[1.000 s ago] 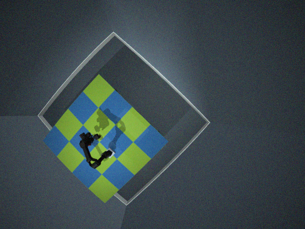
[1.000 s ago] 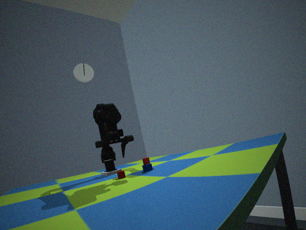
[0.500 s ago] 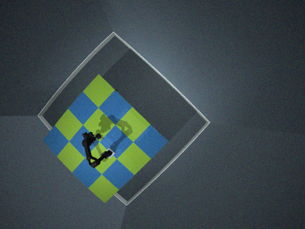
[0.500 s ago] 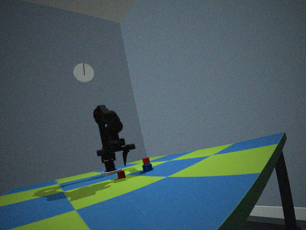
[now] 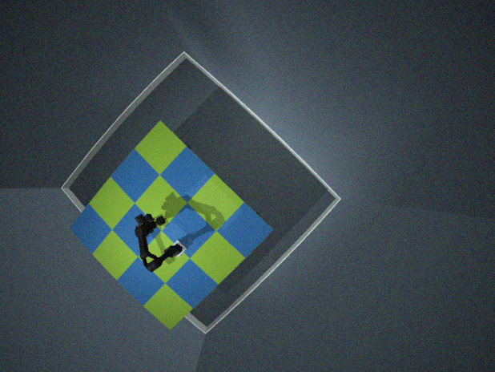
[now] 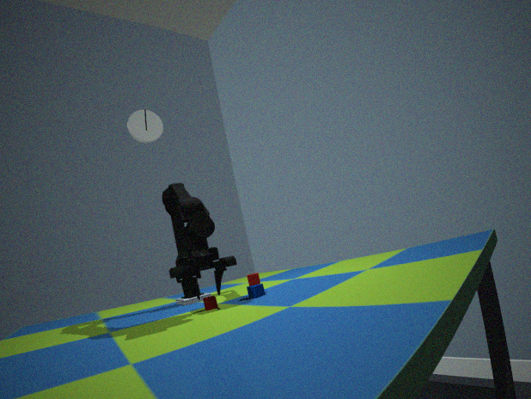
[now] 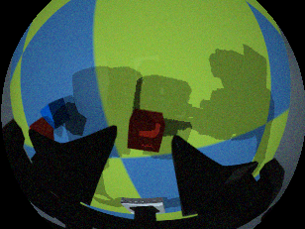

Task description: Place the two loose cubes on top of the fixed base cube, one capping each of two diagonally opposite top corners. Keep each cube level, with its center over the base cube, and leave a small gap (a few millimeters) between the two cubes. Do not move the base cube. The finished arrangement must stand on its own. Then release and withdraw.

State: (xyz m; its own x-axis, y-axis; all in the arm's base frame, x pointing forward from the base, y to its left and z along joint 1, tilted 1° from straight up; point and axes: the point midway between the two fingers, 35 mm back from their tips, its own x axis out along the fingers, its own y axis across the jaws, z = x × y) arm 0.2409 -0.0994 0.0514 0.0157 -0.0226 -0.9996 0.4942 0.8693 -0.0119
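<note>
Right now the red cube is 2 cm below my gripper tip.
</note>
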